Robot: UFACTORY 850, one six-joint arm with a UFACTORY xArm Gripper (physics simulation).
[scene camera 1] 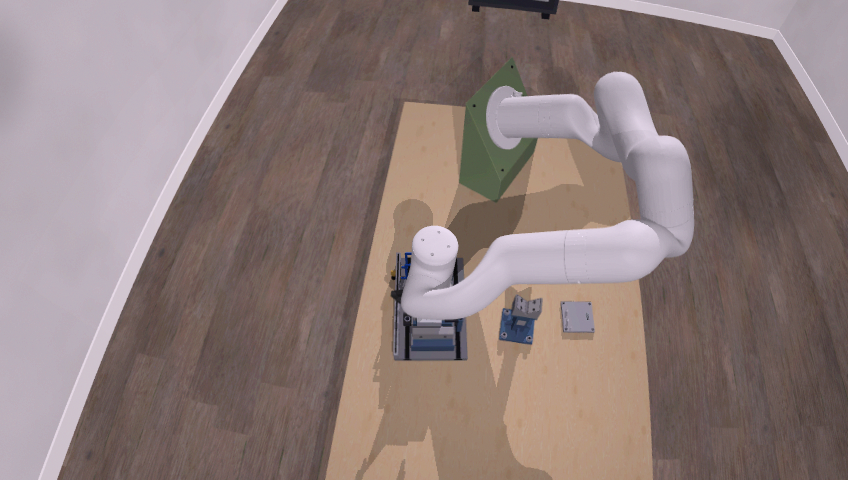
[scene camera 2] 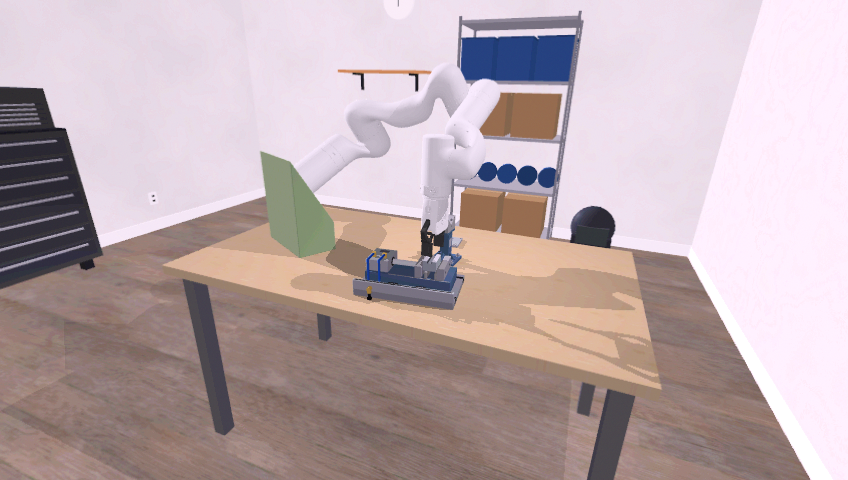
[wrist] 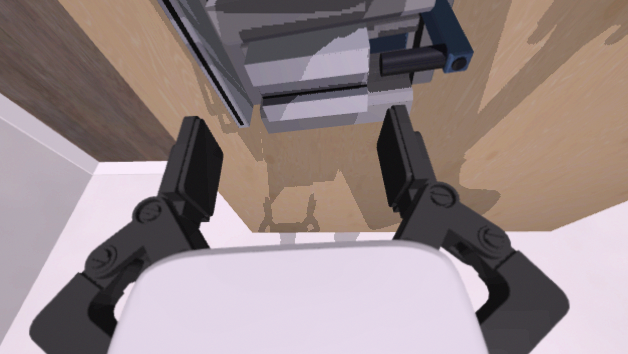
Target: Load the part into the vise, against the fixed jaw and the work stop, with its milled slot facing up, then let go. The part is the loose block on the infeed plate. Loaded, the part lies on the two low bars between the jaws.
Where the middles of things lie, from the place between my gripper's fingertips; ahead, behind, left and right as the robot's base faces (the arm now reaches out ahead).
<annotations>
I see the grey part [wrist: 320,73] 4 cm below my hand and 1 cm to the left of it. From my hand the other things lie so: grey infeed plate [scene camera 1: 576,314]: 41 cm to the left, 13 cm below, 12 cm behind; then work stop rod [wrist: 431,57]: 6 cm to the left, 4 cm below, 1 cm behind.
</annotations>
